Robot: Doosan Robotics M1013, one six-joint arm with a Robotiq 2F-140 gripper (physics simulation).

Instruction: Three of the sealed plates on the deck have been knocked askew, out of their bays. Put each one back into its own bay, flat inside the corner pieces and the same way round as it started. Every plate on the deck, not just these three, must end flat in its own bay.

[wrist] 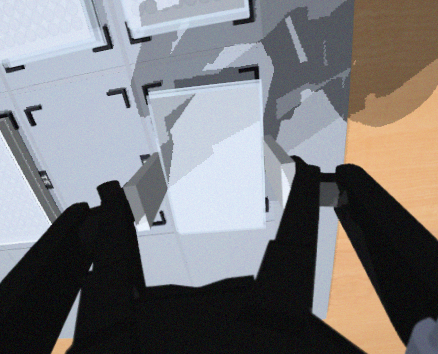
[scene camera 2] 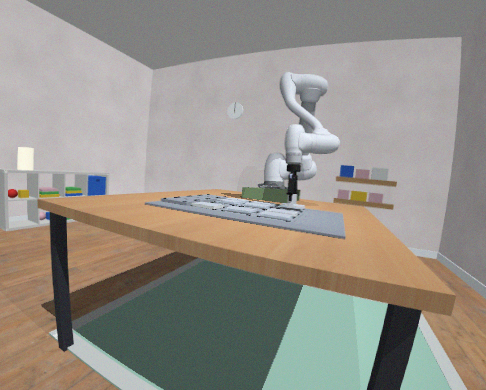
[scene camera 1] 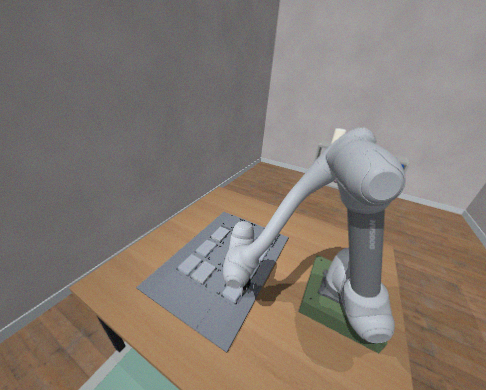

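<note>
My gripper is shut on a sealed plate, with its pads on the plate's two long sides. The plate looks level and seems slightly above the deck; the exact gap cannot be told. In the wrist view, black corner pieces show around it, and its near edge reaches past the near ones. Another plate at the left edge of the wrist view lies turned relative to the bay lines. Two plates show at the top, near corner pieces.
Several plates, including one and its neighbour, lie left of the arm. A plate stands out brighter in scene camera 2. The green robot base is on the wooden table, beside the deck.
</note>
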